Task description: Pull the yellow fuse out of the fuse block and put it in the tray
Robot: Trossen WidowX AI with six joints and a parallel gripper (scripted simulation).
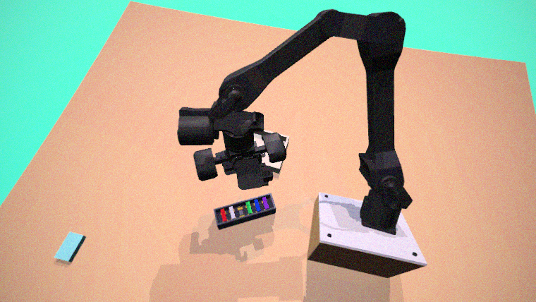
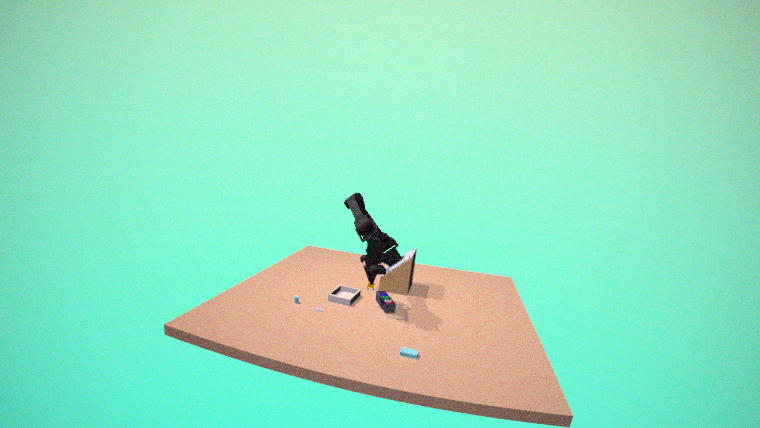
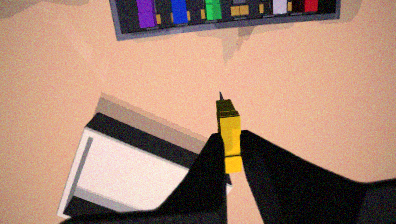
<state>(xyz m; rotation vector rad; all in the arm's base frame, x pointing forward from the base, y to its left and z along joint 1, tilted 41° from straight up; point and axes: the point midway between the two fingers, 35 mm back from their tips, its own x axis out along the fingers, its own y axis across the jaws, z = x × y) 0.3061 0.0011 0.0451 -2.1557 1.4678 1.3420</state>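
My gripper tip is now 12 cm to the left of the tray, 9 cm above it and 1 cm past it. From my gripper tip the other things lie so: yellow fuse (1 cm below); then grey chip (16 cm ahead, 15 cm to the right, 9 cm below).
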